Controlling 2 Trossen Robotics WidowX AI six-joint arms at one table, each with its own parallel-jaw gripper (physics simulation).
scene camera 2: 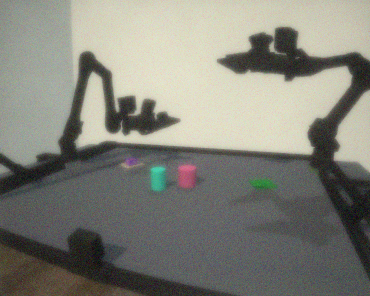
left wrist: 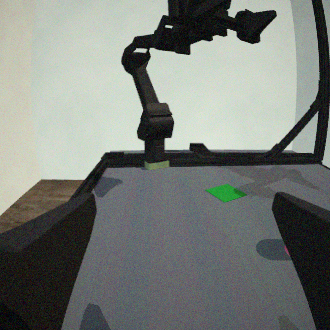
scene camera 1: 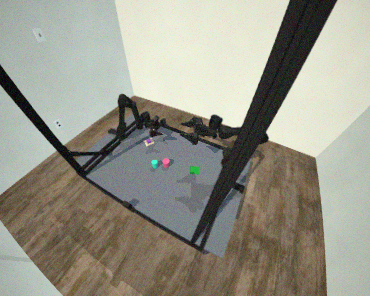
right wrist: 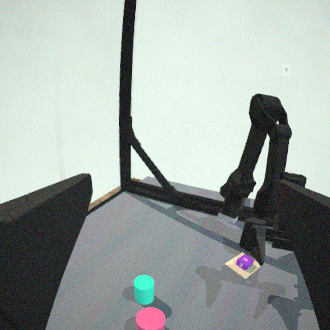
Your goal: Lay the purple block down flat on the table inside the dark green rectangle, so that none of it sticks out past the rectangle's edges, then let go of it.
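Seen in the pictures: left gripper, between the fingertips: [scene camera 2: 175,122] [left wrist: 188,203] [scene camera 1: 166,130] [right wrist: 287,268]; right gripper, between the fingertips: [scene camera 2: 221,58] [left wrist: 257,2] [scene camera 1: 180,128] [right wrist: 187,186]; left arm's base, origin of its link: [scene camera 2: 69,160] [scene camera 1: 122,137] [right wrist: 230,211]; right arm's base, origin of its link: [scene camera 2: 321,166] [left wrist: 154,158].
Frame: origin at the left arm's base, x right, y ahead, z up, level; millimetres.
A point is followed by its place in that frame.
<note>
The small purple block [scene camera 1: 148,141] {x -134, y 194, z -2 mm} [scene camera 2: 131,162] {x -130, y 201, z -7 mm} [right wrist: 245,261] {x -146, y 195, z 0 mm} lies on a beige square [scene camera 2: 139,165] {x -149, y 220, z -20 mm} [right wrist: 244,273] {x -159, y 217, z -18 mm} near the left arm's side of the table. The green rectangle [scene camera 1: 194,170] {x -206, y 648, z -18 mm} [scene camera 2: 263,184] {x -204, y 651, z -18 mm} [left wrist: 226,193] {x -207, y 639, z -18 mm} lies flat on the table toward the right arm's side, with nothing on it. My left gripper [scene camera 1: 160,128] {x -243, y 315, z 130 mm} [scene camera 2: 175,120] {x -243, y 315, z 130 mm} [left wrist: 188,203] {x -243, y 315, z 130 mm} is open and empty, above the table near the block and apart from it. The block does not show in the left wrist view. My right gripper [scene camera 1: 189,132] [scene camera 2: 221,61] {x -174, y 526, z 325 mm} [right wrist: 187,186] {x -174, y 526, z 325 mm} is open and empty, high above the table.
A teal cylinder [scene camera 1: 154,164] {x -14, y 433, z 30 mm} [scene camera 2: 158,179] {x -12, y 432, z 13 mm} [right wrist: 144,290] {x -41, y 431, z 32 mm} and a pink cylinder [scene camera 1: 166,163] {x -82, y 484, z 27 mm} [scene camera 2: 187,176] {x -72, y 482, z 14 mm} [right wrist: 150,320] {x -96, y 471, z 30 mm} stand side by side between the block and the green rectangle. A black frame [scene camera 2: 215,149] {x -431, y 371, z 1 mm} [left wrist: 225,161] {x -209, y 835, z -9 mm} edges the table. A dark box [scene camera 2: 86,247] {x 292, y 556, z 23 mm} sits at the near edge.
</note>
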